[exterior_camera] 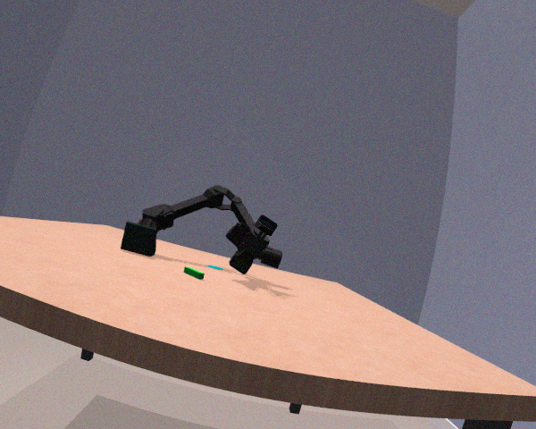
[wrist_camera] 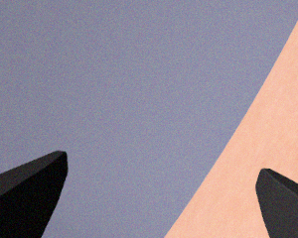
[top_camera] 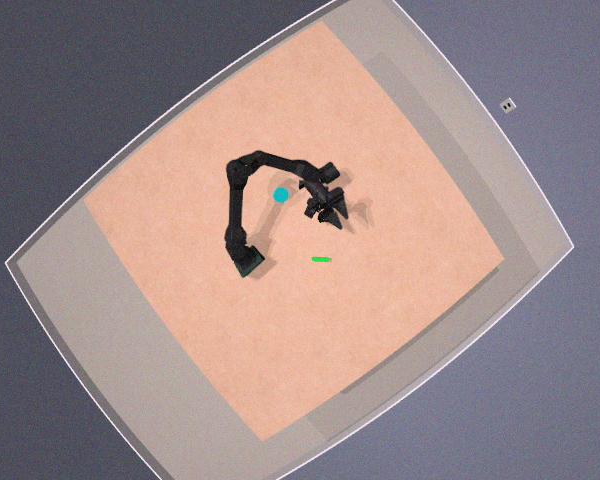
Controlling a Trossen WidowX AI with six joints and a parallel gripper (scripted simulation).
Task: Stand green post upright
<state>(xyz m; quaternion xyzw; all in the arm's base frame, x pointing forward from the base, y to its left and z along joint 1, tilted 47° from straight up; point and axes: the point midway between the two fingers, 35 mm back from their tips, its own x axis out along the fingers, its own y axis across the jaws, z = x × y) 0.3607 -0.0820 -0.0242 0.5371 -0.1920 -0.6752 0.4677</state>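
The green post lies 14 cm behind my gripper tip, 13 cm below it and 6 cm to the right of it. Also, from my gripper tip: cyan circle 23 cm to the left, 14 cm below, 11 cm behind.
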